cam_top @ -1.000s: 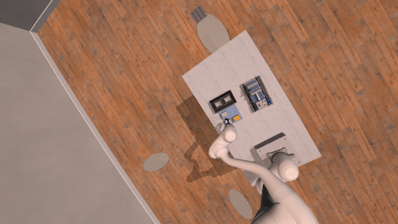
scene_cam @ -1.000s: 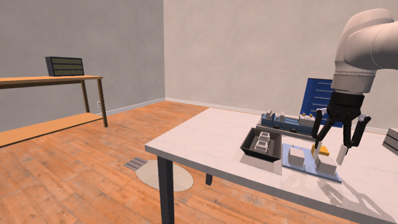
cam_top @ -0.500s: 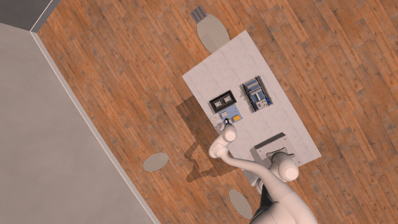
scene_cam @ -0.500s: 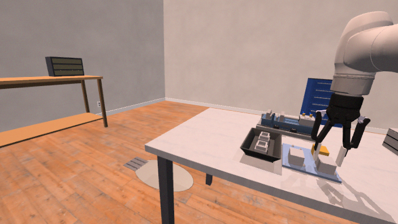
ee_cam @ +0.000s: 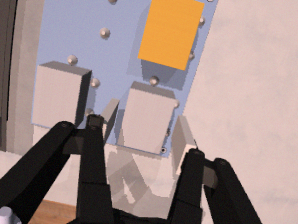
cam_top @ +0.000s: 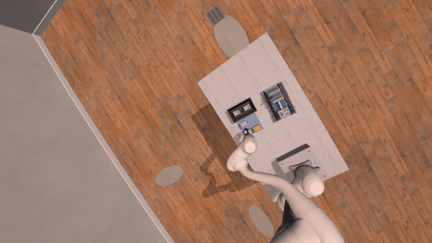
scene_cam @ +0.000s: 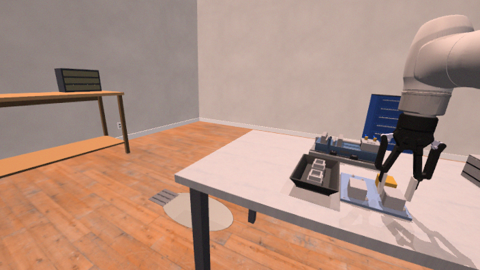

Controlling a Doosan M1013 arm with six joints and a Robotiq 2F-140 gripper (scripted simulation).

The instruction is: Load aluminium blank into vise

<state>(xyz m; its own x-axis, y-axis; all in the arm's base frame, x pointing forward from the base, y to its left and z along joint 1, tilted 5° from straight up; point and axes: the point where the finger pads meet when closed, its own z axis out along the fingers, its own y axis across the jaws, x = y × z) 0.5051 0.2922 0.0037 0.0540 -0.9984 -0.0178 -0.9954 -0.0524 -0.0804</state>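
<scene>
My gripper is now 50 mm short of the infeed plate, 40 mm to the left of it and 60 mm above it. From my hand the other things lie so: brass blank 10 mm ahead, 90 mm to the right, 40 mm below; then dark work stop rod 210 mm ahead, 300 mm to the right, 30 mm above; then piston rod 120 mm ahead, 350 mm to the right, 10 mm above.
</scene>
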